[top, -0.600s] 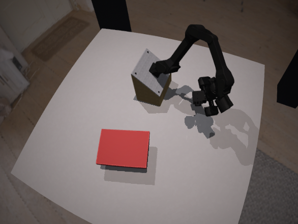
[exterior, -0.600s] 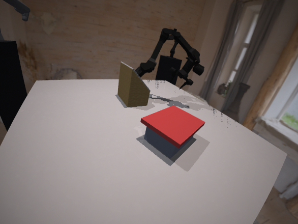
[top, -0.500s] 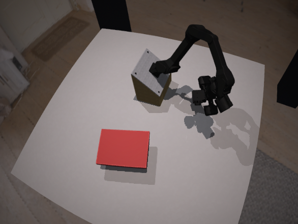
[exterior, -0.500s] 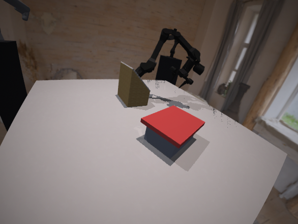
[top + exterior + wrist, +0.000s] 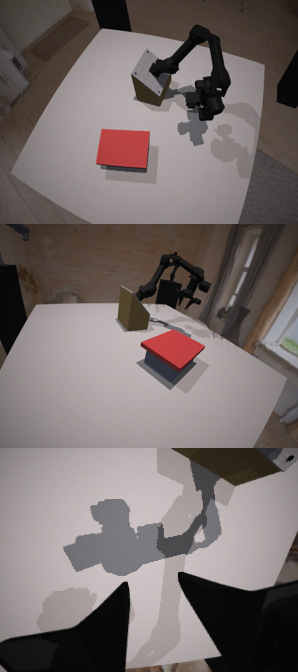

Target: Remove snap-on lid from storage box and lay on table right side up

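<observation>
Now: the red lid 29 cm ahead of my gripper tip, 29 cm to the right of it and 7 cm below it. Also, from my gripper tip: grey-blue storage box: 29 cm ahead, 29 cm to the right, 12 cm below.
</observation>
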